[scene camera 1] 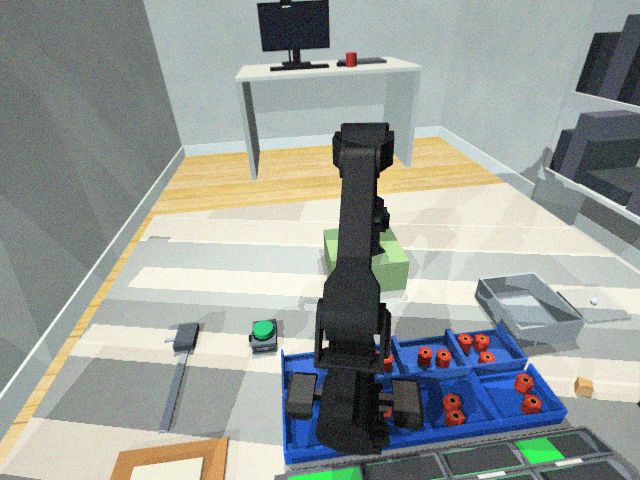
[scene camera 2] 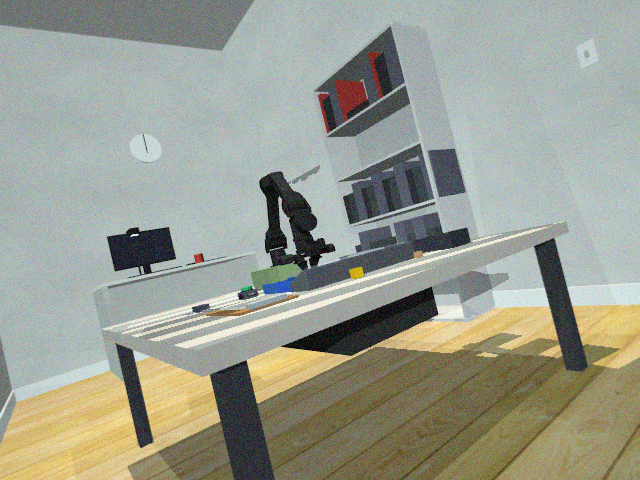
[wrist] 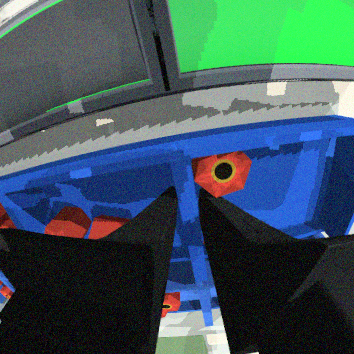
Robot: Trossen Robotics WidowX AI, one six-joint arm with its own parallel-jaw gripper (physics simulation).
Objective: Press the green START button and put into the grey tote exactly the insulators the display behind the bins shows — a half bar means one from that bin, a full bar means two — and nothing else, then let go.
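Frame: origin at the arm's base, x back, y right, z up, level; millimetres.
Seen in the pictures: gripper, fingertip midpoint: (wrist: 187, 194).
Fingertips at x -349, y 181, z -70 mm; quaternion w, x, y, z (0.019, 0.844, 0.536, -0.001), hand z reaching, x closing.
A point is followed by its place in that frame.
My gripper (scene camera 1: 356, 408) (wrist: 187, 194) @[x -349, y 181, z -70 mm] is over the left part of the blue bins (scene camera 1: 547, 410) (wrist: 100, 159). Its fingers are drawn nearly together, with a narrow gap and no insulator visible between the tips; a divider shows below. One red insulator (wrist: 223, 171) @[x -363, y 202, z -53 mm] lies just right of the tips; another pair, including this insulator (wrist: 68, 223) @[x -360, y 105, z -61 mm], lies left in the wrist view. The fingers may hide others. The grey tote (scene camera 1: 563, 333) @[x -324, y -263, z -58 mm] stands at the right; no insulator shows inside. The green START button (scene camera 1: 263, 329) @[x -123, y 279, z -44 mm] (scene camera 2: 247, 288) @[x -135, y 288, z -50 mm] is left of the bins. The display (scene camera 1: 403, 469) @[x -436, y 148, z -37 mm] (wrist: 65, 60) @[x -423, y 168, z -39 mm] has some green-lit areas.
A green block (scene camera 1: 391, 279) @[x -74, y -29, z -47 mm] (scene camera 2: 273, 274) @[x -50, y 91, z -30 mm] stands beyond the bins. A hammer-like tool (scene camera 1: 178, 382) @[x -161, y 449, z -80 mm] and a wooden frame (scene camera 1: 219, 459) @[x -321, y 386, z -78 mm] lie at the left. An orange cube (scene camera 1: 584, 386) @[x -417, y -204, z -64 mm] sits right of the bins. A yellow cube (scene camera 2: 356, 272) @[x -565, y 222, z -67 mm] is near the table edge.
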